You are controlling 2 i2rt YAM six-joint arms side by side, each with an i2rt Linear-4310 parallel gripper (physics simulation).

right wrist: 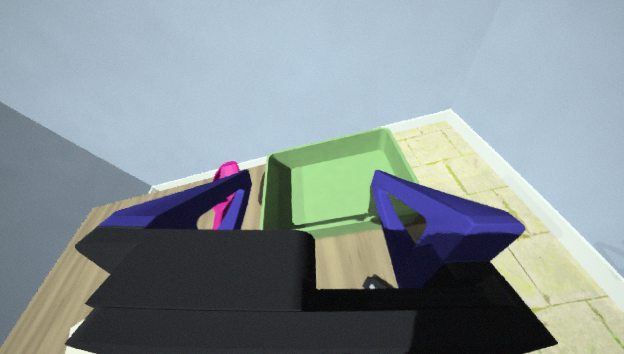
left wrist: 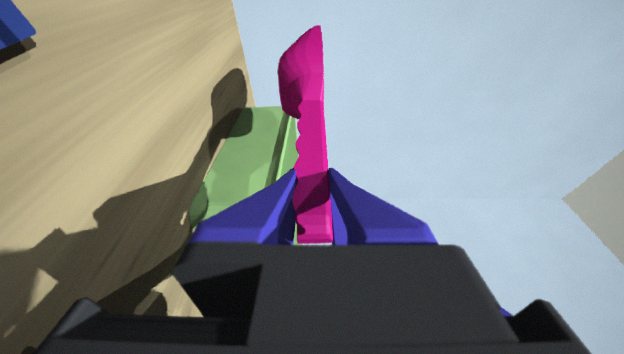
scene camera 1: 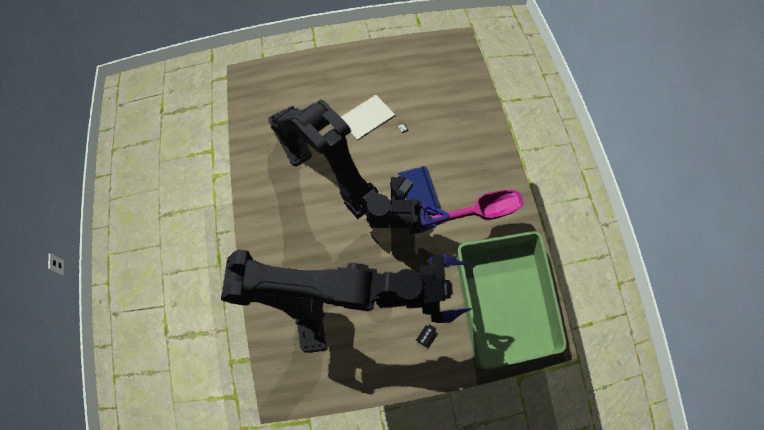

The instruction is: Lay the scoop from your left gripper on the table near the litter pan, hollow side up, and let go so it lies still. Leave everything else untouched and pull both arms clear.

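Frame: origin at the left arm's base, x right, y ahead, z up, level; millimetres.
Where they show: left gripper, fingertip midpoint: [left wrist: 312, 176] [scene camera 1: 448, 216]; right gripper, fingertip midpoint: [right wrist: 311, 176] [scene camera 1: 469, 286]; left arm's base, origin of the base link: [scene camera 1: 289, 137]; right arm's base, origin of the base link: [scene camera 1: 309, 314].
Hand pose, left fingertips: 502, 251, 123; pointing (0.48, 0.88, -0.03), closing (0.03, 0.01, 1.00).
Each offset is from my left fingertips to the top centre of the thing, as dx, dy, dz. Level surfaces: height alone.
A pink scoop {+21, +84, +11} [scene camera 1: 499, 204] [left wrist: 312, 130] [right wrist: 228, 171] is held above the table by its handle end. My left gripper [scene camera 1: 443, 215] [left wrist: 312, 176] is shut on that handle. In scene camera 1 the scoop's hollow faces up toward the camera, and its shadow lies apart from it on the table and the pan's edge. The green litter pan {+271, +46, -39} [scene camera 1: 513, 304] [left wrist: 240, 155] [right wrist: 340, 185] stands just below the scoop in scene camera 1. My right gripper [scene camera 1: 464, 285] [right wrist: 311, 176] is open and empty, its fingertips at the pan's near rim.
A blue flat object {-146, +6, -112} [scene camera 1: 422, 184] [left wrist: 12, 25] lies beside the left gripper. A small black block {+231, -191, -108} [scene camera 1: 427, 335] [right wrist: 375, 282] lies near the right gripper. A white pad {-444, -5, -118} [scene camera 1: 368, 117] and a tiny pale piece {-354, +73, -121} [scene camera 1: 402, 127] lie at the upper part of the wooden table {dz -123} [scene camera 1: 342, 69].
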